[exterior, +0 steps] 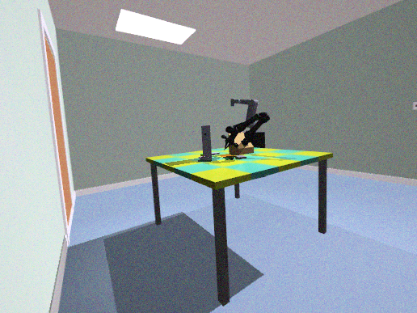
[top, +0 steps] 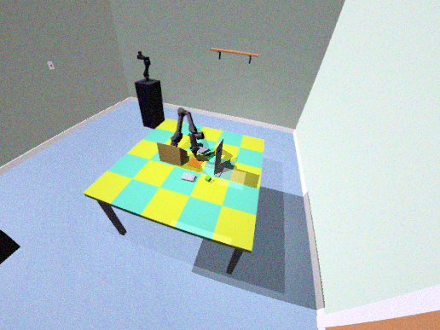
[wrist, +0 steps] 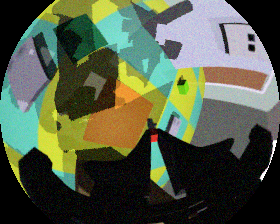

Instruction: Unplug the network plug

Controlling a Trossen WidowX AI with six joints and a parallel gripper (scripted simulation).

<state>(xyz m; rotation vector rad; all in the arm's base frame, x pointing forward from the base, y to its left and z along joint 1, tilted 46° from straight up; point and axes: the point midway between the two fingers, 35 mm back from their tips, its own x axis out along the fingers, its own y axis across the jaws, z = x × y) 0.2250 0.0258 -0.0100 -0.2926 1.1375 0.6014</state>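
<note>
Right now my gripper tip is 1 cm past the orange square and 7 cm above it. Round my gripper tip: grey panel (22 cm ahead, 1 cm to the left, 6 cm above); then red plug (right at my gripper tip).
</note>
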